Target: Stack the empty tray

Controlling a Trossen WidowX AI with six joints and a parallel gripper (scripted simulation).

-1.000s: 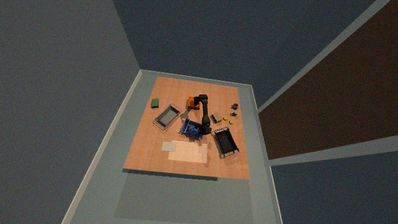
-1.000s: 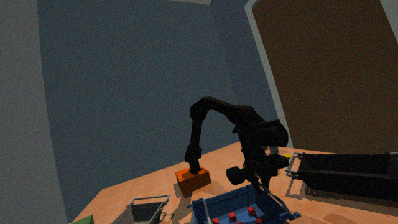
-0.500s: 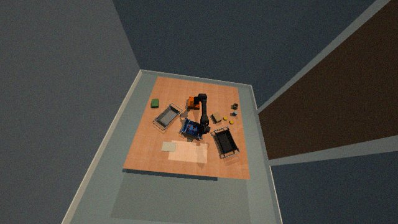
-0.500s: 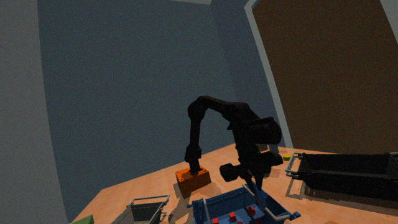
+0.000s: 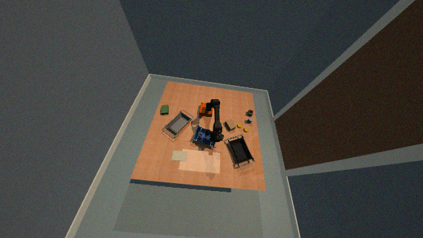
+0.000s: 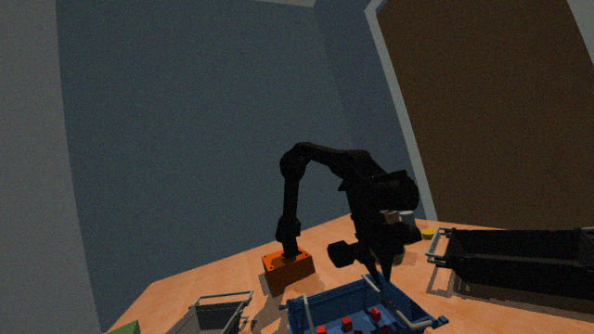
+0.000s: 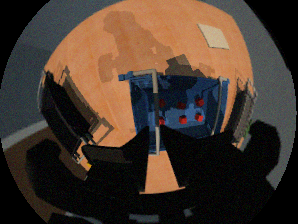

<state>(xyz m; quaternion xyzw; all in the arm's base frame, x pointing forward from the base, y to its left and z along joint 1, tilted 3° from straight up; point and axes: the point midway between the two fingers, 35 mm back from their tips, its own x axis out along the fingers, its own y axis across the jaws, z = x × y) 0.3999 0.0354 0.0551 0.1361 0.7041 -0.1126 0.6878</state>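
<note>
My gripper tip is now 39 cm to the left of the grey tray, 20 cm past it and 4 cm above it. From my gripper tip the other things lie so: green block 58 cm to the right, 39 cm behind, 7 cm below; pale pad 35 cm to the right, 17 cm ahead, 9 cm below; grey cylinder 49 cm to the left, 26 cm behind, 5 cm below.
</note>
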